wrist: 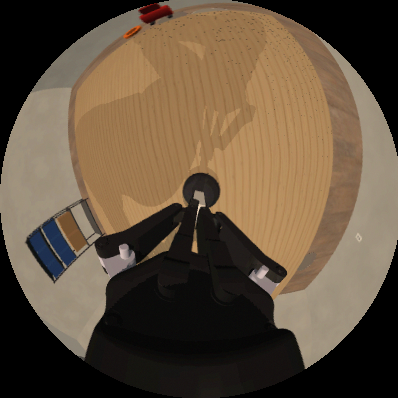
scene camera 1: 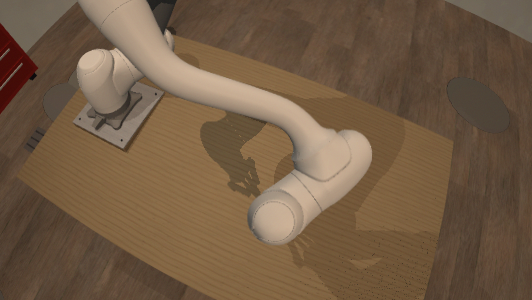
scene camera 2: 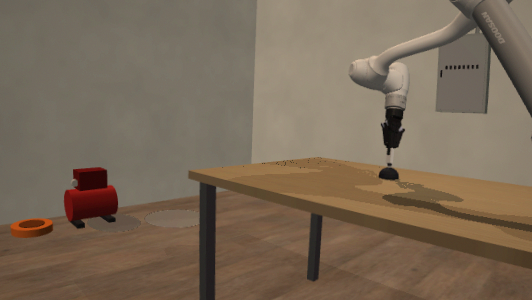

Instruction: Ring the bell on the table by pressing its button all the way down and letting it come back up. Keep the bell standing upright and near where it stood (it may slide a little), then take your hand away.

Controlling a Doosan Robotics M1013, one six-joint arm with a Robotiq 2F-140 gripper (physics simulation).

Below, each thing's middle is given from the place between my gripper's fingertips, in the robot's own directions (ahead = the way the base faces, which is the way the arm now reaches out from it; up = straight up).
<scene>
My hand is 10 mm past the black dome bell (wrist: 200, 181), 10 mm to the right of it and 30 mm above it.
</scene>
